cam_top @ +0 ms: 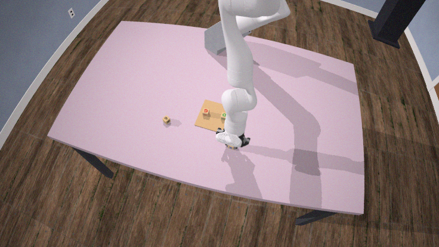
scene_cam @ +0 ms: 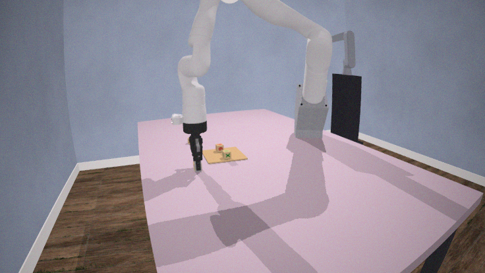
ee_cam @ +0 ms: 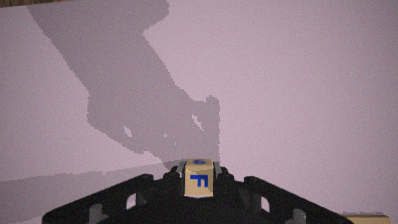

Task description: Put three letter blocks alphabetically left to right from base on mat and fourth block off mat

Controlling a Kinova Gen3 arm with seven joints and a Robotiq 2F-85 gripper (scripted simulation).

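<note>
My hand is 12 cm past the tan mat, 10 cm to the left of it and 2 cm above it. Also, from my hand: blue N block (1 cm below); then green D block (12 cm behind, 6 cm to the right).
</note>
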